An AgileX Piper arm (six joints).
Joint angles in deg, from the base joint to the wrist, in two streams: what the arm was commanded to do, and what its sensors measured. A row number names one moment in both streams.
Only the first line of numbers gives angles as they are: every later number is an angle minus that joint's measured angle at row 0.
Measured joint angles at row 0:
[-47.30 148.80 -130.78 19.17 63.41 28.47]
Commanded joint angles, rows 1 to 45:
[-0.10 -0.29 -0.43 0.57 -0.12 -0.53]
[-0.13 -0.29 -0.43 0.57 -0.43 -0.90]
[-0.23 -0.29 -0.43 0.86 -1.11 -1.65]
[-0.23 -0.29 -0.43 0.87 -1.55 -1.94]
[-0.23 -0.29 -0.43 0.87 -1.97 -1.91]
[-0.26 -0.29 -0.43 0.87 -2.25 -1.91]
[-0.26 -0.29 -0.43 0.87 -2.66 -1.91]
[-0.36 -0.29 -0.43 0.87 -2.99 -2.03]
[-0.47 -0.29 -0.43 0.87 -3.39 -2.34]
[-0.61 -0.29 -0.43 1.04 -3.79 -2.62]
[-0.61 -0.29 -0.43 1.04 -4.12 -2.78]
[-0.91 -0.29 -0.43 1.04 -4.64 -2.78]
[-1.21 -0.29 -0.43 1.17 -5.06 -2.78]
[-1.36 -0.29 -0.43 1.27 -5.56 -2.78]
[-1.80 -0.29 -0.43 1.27 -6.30 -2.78]
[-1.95 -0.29 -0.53 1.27 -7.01 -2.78]
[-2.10 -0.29 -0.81 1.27 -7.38 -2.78]
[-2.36 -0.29 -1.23 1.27 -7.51 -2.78]
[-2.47 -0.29 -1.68 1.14 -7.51 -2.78]
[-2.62 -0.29 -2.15 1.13 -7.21 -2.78]
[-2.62 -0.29 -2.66 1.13 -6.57 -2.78]
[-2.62 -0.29 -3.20 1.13 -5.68 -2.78]
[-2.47 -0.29 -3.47 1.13 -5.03 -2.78]
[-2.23 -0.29 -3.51 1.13 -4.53 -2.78]
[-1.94 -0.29 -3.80 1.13 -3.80 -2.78]
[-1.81 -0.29 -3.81 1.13 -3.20 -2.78]
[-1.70 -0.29 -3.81 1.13 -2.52 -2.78]
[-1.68 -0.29 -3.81 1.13 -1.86 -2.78]
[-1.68 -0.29 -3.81 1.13 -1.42 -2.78]
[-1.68 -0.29 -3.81 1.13 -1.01 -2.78]
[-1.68 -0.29 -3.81 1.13 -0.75 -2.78]
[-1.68 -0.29 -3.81 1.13 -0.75 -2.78]
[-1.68 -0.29 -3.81 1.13 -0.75 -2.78]
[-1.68 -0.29 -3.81 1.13 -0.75 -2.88]
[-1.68 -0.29 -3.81 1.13 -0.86 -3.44]
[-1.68 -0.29 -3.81 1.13 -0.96 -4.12]
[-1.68 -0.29 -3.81 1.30 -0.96 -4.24]
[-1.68 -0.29 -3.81 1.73 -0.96 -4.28]
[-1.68 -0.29 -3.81 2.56 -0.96 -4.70]
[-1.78 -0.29 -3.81 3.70 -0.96 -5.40]
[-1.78 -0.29 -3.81 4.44 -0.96 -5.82]
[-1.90 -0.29 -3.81 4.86 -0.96 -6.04]
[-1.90 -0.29 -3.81 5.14 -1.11 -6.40]
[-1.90 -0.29 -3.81 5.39 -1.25 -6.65]
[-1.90 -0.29 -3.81 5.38 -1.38 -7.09]
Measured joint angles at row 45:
[-1.78 0.08 -3.34 3.95 -0.99 -5.19]
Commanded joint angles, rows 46 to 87:
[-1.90 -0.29 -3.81 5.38 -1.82 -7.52]
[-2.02 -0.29 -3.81 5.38 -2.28 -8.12]
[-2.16 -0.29 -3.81 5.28 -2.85 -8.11]
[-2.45 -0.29 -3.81 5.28 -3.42 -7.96]
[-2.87 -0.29 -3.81 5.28 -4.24 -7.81]
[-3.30 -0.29 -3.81 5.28 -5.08 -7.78]
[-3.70 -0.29 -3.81 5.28 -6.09 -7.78]
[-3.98 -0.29 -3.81 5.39 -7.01 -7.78]
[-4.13 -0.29 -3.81 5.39 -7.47 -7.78]
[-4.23 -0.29 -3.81 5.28 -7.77 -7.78]
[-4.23 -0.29 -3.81 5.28 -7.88 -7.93]
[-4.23 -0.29 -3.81 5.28 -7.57 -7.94]
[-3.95 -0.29 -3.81 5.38 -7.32 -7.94]
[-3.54 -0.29 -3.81 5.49 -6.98 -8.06]
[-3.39 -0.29 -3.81 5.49 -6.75 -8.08]
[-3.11 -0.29 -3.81 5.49 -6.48 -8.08]
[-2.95 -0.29 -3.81 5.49 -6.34 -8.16]
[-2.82 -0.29 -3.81 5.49 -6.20 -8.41]
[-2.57 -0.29 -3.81 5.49 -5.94 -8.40]
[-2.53 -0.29 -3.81 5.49 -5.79 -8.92]
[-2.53 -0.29 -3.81 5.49 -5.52 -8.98]
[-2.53 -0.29 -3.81 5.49 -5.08 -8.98]
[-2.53 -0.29 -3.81 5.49 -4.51 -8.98]
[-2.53 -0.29 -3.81 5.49 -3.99 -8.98]
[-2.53 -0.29 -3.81 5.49 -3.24 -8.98]
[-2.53 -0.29 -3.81 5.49 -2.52 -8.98]
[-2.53 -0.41 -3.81 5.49 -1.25 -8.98]
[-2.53 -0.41 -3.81 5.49 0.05 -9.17]
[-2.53 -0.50 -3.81 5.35 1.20 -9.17]
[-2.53 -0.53 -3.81 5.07 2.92 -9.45]
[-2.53 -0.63 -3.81 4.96 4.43 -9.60]
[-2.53 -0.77 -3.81 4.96 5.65 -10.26]
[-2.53 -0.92 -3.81 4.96 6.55 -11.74]
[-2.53 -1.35 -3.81 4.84 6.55 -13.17]
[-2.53 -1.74 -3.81 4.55 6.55 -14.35]
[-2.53 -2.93 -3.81 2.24 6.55 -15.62]
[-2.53 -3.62 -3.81 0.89 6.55 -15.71]
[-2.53 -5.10 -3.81 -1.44 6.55 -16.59]
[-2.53 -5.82 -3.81 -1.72 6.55 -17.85]
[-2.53 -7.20 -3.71 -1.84 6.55 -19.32]
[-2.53 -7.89 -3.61 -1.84 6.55 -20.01]
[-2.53 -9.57 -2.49 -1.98 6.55 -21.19]
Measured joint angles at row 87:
[-2.61 -5.31 -3.46 -1.20 6.25 -17.47]
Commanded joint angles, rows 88 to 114:
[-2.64 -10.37 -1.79 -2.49 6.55 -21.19]
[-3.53 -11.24 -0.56 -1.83 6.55 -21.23]
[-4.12 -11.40 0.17 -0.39 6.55 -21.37]
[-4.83 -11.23 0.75 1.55 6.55 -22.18]
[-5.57 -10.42 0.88 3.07 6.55 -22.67]
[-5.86 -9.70 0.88 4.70 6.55 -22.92]
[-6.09 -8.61 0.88 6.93 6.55 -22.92]
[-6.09 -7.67 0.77 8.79 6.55 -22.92]
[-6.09 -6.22 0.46 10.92 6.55 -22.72]
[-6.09 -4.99 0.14 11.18 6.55 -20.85]
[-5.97 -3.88 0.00 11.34 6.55 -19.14]
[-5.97 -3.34 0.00 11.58 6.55 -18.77]
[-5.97 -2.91 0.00 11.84 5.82 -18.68]
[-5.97 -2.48 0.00 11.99 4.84 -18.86]
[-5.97 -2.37 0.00 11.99 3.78 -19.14]
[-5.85 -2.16 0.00 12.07 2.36 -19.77]
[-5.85 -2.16 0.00 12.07 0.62 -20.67]
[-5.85 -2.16 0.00 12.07 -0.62 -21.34]
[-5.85 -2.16 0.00 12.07 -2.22 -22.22]
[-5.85 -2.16 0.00 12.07 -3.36 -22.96]
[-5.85 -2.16 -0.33 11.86 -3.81 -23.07]
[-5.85 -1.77 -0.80 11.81 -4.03 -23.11]
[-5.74 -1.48 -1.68 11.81 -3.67 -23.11]
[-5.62 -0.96 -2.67 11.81 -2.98 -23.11]
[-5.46 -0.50 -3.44 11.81 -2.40 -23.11]
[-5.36 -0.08 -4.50 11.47 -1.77 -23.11]
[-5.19 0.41 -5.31 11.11 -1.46 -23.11]
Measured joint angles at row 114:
[-5.97 -1.21 -2.21 11.54 -2.80 -22.11]
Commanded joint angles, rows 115 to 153:
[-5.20 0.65 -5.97 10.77 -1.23 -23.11]
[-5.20 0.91 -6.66 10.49 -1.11 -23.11]
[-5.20 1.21 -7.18 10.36 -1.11 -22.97]
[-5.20 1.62 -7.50 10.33 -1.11 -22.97]
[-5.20 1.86 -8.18 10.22 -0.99 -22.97]
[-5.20 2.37 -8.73 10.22 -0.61 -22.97]
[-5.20 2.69 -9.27 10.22 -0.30 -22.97]
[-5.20 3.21 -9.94 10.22 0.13 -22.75]
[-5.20 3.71 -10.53 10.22 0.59 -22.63]
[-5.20 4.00 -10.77 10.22 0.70 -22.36]
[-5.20 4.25 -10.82 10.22 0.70 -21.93]
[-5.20 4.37 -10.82 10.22 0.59 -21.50]
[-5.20 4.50 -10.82 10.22 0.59 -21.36]
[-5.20 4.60 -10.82 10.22 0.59 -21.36]
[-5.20 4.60 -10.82 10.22 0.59 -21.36]
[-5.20 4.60 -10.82 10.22 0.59 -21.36]
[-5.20 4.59 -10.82 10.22 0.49 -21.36]
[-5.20 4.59 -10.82 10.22 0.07 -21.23]
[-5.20 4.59 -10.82 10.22 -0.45 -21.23]
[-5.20 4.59 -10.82 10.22 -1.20 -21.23]
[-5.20 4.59 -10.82 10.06 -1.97 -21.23]
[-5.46 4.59 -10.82 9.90 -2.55 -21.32]
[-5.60 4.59 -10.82 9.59 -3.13 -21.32]
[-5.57 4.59 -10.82 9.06 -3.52 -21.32]
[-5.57 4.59 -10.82 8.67 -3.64 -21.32]
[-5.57 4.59 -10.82 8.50 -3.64 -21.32]
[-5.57 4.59 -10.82 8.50 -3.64 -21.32]
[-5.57 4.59 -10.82 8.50 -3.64 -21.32]
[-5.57 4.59 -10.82 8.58 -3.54 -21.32]
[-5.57 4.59 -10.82 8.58 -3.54 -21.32]
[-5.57 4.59 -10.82 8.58 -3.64 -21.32]
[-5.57 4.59 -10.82 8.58 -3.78 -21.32]
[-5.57 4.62 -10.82 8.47 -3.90 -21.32]
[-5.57 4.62 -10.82 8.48 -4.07 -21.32]
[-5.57 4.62 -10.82 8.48 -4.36 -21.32]
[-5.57 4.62 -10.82 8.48 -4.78 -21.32]
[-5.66 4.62 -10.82 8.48 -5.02 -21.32]
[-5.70 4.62 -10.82 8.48 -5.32 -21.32]
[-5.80 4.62 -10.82 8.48 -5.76 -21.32]
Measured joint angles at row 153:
[-5.35 4.90 -10.35 8.75 -4.09 -21.24]
